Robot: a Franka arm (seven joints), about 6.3 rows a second.
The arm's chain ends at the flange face. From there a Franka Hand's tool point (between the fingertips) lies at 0.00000 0.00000 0.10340 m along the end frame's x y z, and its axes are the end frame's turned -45 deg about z.
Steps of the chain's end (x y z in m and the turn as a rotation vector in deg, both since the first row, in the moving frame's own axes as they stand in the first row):
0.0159 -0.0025 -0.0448 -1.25 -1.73 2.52
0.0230 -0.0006 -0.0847 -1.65 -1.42 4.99
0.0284 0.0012 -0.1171 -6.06 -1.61 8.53
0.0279 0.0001 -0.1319 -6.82 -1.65 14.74
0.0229 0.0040 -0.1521 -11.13 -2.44 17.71
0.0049 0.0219 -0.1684 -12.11 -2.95 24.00
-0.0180 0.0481 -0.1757 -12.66 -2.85 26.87
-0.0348 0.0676 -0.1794 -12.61 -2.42 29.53
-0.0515 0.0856 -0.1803 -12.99 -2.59 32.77
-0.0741 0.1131 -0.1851 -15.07 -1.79 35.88
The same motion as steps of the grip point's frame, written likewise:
0.0092 0.0088 -0.0449 0.34 -2.11 2.52
0.0128 0.0160 -0.0848 -0.16 -2.17 4.99
0.0091 0.0259 -0.1177 -3.15 -5.42 8.53
0.0082 0.0249 -0.1327 -3.66 -5.99 14.74
-0.0053 0.0272 -0.1541 -6.14 -9.60 17.71
-0.0329 0.0263 -0.1708 -6.48 -10.65 24.00
-0.0685 0.0287 -0.1783 -6.94 -10.97 26.87
-0.0939 0.0307 -0.1819 -7.21 -10.63 29.53
-0.1193 0.0311 -0.1830 -7.35 -11.02 32.77
-0.1574 0.0368 -0.1886 -9.39 -11.92 35.88

